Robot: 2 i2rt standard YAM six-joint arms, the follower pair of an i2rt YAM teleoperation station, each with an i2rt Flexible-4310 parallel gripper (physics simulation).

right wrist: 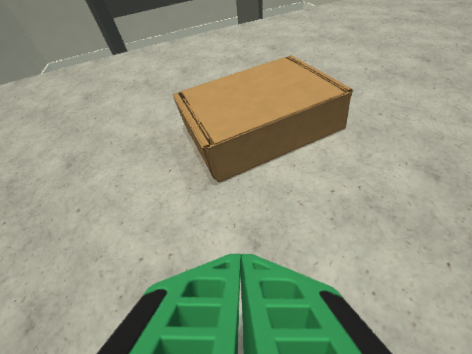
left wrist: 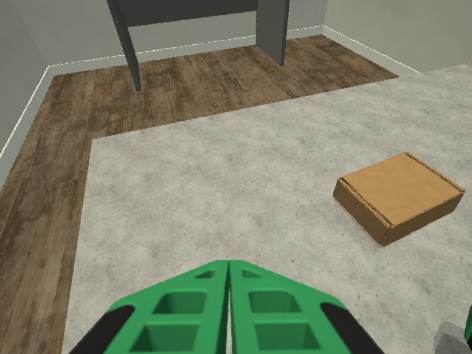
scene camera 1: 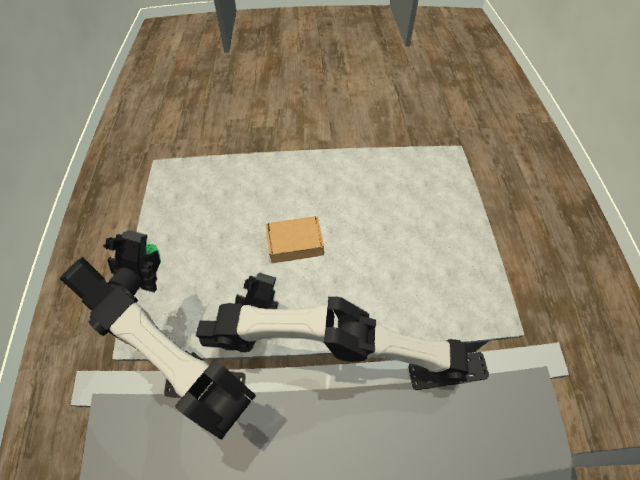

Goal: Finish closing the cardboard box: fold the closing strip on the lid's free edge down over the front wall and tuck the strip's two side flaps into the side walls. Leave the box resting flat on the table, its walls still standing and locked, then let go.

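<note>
The cardboard box (scene camera 1: 294, 235) (left wrist: 403, 188) (right wrist: 265, 100) rests flat on the table, its lid lying level and its walls upright. The front face is covered edge to edge, and thin dark seams run along both side walls. The strip's side flaps do not show outside the box. My left gripper (left wrist: 229, 272) is shut and empty, off to the left of the box, over the table's left edge in the scene view. My right gripper (right wrist: 240, 264) is shut and empty, in front of the box and apart from it; its fingertips are mostly hidden in the scene view.
The pale speckled table (scene camera 1: 392, 217) (left wrist: 165, 200) (right wrist: 100, 210) bears the box. Both arms reach in from the table's front edge, the right arm lying low across the front part. Dark grey uprights (scene camera 1: 225, 25) (left wrist: 272, 32) stand on the floor beyond the table.
</note>
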